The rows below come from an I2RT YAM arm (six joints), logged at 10 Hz.
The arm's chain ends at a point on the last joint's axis. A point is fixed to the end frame.
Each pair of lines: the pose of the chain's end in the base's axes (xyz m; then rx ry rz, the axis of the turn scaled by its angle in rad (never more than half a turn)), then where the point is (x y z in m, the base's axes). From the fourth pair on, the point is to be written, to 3 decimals.
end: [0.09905 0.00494 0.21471 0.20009 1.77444 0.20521]
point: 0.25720 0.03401 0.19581
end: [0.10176 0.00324 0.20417 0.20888 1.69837 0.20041]
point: 0.26137 0.02945 0.19712
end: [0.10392 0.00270 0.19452 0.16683 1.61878 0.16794]
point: 0.26366 0.02862 0.19954
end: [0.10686 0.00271 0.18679 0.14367 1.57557 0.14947]
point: 0.266 0.029 0.198
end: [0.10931 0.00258 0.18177 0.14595 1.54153 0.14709]
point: 0.268 0.028 0.199
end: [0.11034 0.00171 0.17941 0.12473 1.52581 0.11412]
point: 0.269 0.026 0.198
